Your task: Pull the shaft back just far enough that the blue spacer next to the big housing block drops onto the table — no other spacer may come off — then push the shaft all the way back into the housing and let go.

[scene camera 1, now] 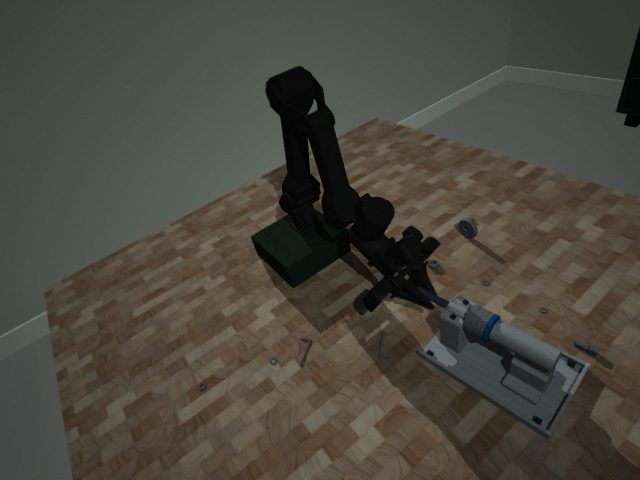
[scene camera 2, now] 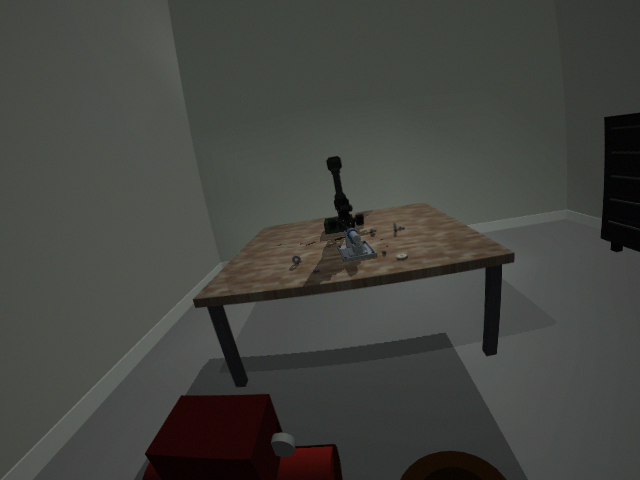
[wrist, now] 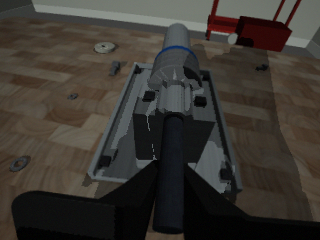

Labels:
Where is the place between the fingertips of my gripper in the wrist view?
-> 169, 167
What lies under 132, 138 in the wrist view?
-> A housing block.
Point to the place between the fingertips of my gripper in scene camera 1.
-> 436, 305

